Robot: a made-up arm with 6 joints. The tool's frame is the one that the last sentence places.
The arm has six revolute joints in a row. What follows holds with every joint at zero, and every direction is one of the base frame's. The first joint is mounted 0.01 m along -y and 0.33 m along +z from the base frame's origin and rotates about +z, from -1.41 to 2.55 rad. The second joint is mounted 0.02 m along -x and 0.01 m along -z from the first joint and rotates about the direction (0.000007, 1, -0.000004), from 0.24 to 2.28 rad. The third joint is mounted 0.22 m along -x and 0.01 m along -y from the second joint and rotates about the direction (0.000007, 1, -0.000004), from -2.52 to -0.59 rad. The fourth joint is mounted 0.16 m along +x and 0.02 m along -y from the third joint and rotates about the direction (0.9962, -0.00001, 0.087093), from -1.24 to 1.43 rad. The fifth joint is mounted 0.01 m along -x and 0.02 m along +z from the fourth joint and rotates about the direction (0.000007, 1, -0.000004), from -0.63 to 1.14 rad. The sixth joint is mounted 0.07 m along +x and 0.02 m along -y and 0.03 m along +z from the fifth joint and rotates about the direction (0.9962, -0.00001, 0.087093), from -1.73 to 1.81 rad. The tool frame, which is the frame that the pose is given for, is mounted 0.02 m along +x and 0.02 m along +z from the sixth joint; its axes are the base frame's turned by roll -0.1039, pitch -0.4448 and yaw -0.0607 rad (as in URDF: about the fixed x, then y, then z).
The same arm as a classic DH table. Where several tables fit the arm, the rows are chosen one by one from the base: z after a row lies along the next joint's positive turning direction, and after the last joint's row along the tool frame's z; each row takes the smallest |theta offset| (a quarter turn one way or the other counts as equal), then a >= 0, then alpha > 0; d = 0 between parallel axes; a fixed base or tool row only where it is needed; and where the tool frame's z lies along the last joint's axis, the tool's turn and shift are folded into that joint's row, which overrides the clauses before.
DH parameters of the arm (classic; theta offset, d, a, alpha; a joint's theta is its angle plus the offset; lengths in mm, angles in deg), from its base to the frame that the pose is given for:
base (fixed): -90.00 0.0 10.0 0.00
joint 1: -90.00 320.0 20.0 90.00
joint 2: 0.00 0.0 220.0 0.00
joint 3: 85.00 -30.0 -13.9 -90.00
joint 4: 0.00 151.2 20.8 90.00
joint 5: 0.00 -20.0 23.8 -90.00
joint 6: 82.08 100.5 2.5 109.94
tool (fixed): 84.12 19.2 0.0 0.00
Joint limits (deg, base to tool): -80.79..146.10 13.75..130.63 -144.39..-33.80 -71.05..81.93 -36.10..65.32 -99.12..103.71

